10 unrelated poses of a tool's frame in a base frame.
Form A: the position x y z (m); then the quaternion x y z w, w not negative.
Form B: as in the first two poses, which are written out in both.
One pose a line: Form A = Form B
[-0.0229, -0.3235, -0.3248, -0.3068, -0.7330, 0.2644, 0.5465] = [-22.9, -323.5, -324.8, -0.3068, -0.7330, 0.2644, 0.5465]
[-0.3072, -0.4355, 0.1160, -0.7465, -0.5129, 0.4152, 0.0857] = [-307.2, -435.5, 116.0, -0.7465, -0.5129, 0.4152, 0.0857]
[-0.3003, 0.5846, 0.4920, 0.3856, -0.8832, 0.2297, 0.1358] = [-300.3, 584.6, 492.0, 0.3856, -0.8832, 0.2297, 0.1358]
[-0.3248, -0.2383, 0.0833, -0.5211, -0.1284, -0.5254, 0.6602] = [-324.8, -238.3, 83.3, -0.5211, -0.1284, -0.5254, 0.6602]
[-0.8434, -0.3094, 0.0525, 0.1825, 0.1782, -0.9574, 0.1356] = [-843.4, -309.4, 52.5, 0.1825, 0.1782, -0.9574, 0.1356]
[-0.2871, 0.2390, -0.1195, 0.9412, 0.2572, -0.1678, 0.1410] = [-287.1, 239.0, -119.5, 0.9412, 0.2572, -0.1678, 0.1410]
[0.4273, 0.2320, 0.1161, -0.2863, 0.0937, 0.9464, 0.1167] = [427.3, 232.0, 116.1, -0.2863, 0.0937, 0.9464, 0.1167]
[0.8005, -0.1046, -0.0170, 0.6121, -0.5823, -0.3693, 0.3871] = [800.5, -104.6, -17.0, 0.6121, -0.5823, -0.3693, 0.3871]
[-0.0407, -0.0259, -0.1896, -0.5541, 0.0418, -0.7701, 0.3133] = [-40.7, -25.9, -189.6, -0.5541, 0.0418, -0.7701, 0.3133]
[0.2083, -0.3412, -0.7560, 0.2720, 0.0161, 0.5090, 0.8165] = [208.3, -341.2, -756.0, 0.2720, 0.0161, 0.5090, 0.8165]
